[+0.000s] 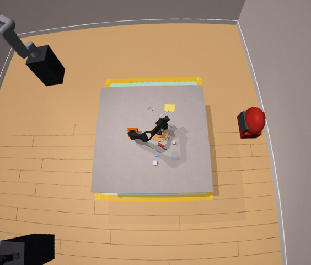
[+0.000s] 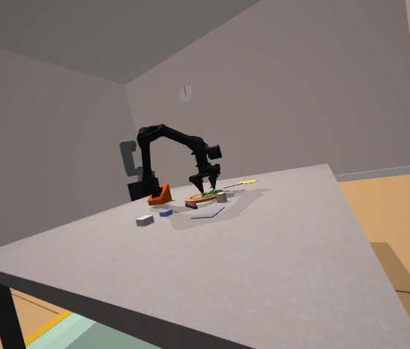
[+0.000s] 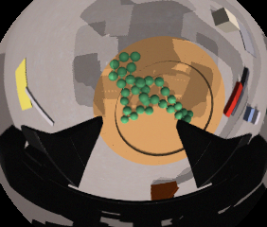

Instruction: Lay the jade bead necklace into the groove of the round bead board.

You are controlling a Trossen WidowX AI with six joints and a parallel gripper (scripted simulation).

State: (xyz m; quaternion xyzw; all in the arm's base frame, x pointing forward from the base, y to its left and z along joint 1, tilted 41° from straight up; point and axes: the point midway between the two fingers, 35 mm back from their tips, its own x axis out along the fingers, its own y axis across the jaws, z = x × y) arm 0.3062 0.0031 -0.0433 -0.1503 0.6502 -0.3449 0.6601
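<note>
Right now my gripper tip is 40 mm to the left of the round wooden bead board, 10 mm past it and 10 mm above it. The rest, counted from my gripper tip: beige cube 170 mm to the right, 130 mm ahead; then red-handled tool 190 mm to the right, 20 mm below; then blue block 290 mm to the right, 60 mm behind, 10 mm below.
</note>
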